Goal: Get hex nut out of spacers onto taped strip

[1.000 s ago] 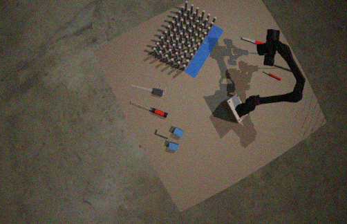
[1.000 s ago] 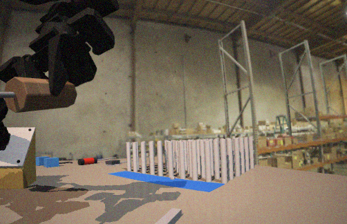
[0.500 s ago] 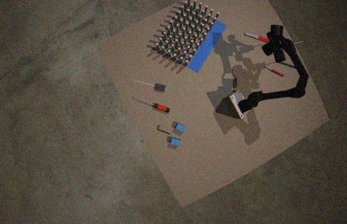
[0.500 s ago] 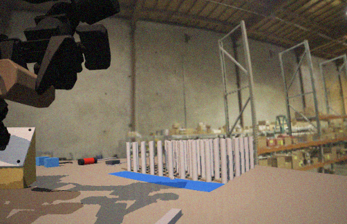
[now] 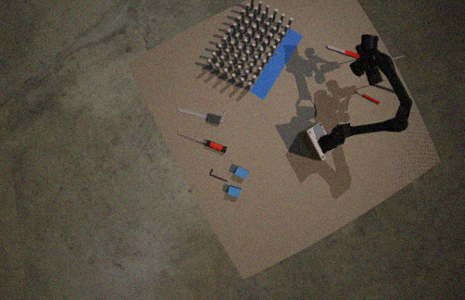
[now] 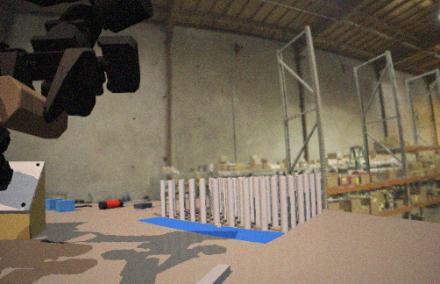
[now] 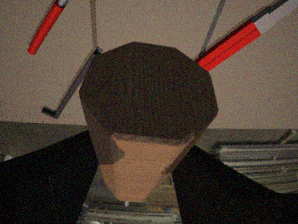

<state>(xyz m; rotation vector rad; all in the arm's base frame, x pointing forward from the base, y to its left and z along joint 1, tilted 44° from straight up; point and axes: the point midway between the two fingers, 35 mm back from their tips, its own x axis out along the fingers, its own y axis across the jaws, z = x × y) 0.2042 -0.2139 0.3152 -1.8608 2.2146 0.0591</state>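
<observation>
The wooden-handled tool is 100 mm to the right of my gripper tip and 20 mm behind it. Also, from my gripper tip: blue taped strip: 330 mm to the left, 260 mm ahead, 180 mm below.
</observation>
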